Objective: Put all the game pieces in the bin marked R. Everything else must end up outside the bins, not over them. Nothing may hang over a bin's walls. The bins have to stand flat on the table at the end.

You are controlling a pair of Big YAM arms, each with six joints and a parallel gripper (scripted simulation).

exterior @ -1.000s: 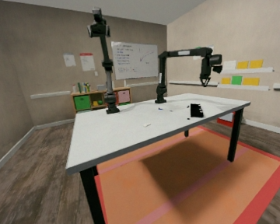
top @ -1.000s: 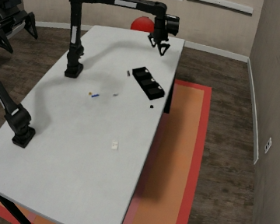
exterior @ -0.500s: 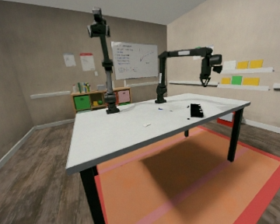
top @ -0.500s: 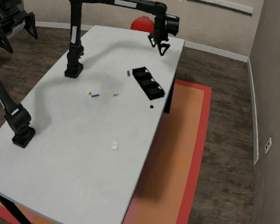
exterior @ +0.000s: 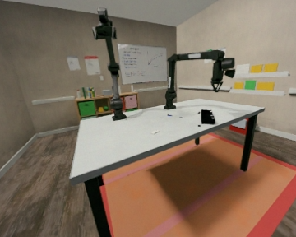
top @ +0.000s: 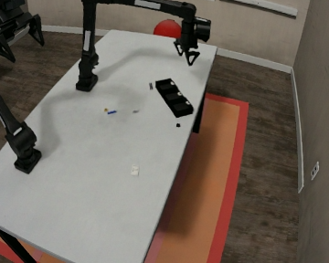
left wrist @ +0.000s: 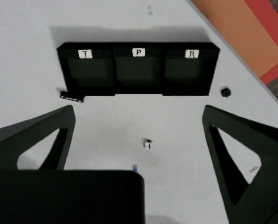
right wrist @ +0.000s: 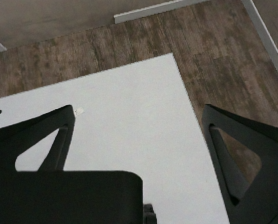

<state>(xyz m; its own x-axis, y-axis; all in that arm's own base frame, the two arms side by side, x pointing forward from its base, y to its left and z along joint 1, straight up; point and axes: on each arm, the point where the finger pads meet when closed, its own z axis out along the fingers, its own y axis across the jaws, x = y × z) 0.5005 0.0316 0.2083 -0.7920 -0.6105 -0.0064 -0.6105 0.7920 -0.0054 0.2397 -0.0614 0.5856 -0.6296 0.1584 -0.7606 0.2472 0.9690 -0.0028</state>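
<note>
Now: left hand 500 mm to the left of the white domino, 220 mm above it and 50 mm past it. Round my left hand: black three-compartment bin strip (200 mm below, 40 mm behind, 30 mm to the right); dark cylinder (210 mm below, 170 mm behind, 30 mm to the left); black piece (220 mm below, 200 mm to the right, 40 mm ahead).
</note>
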